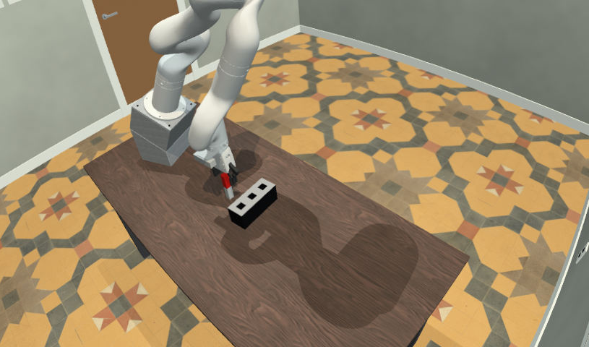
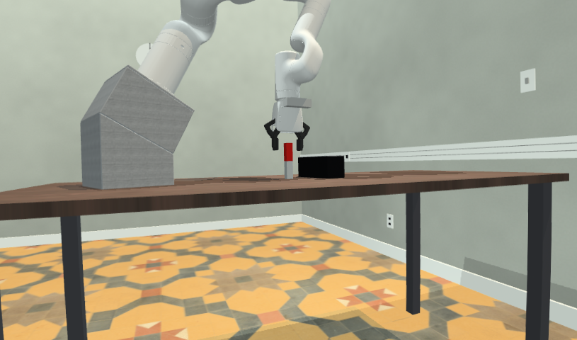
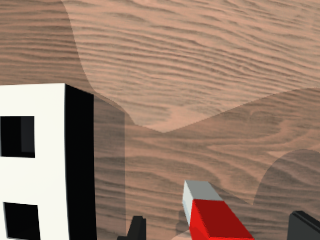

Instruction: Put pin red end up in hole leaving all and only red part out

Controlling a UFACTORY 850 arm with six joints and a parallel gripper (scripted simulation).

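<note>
My hand is 2 cm above the pin. Also, from my hand: black block: 13 cm ahead, 7 cm below, 3 cm to the left.
</note>
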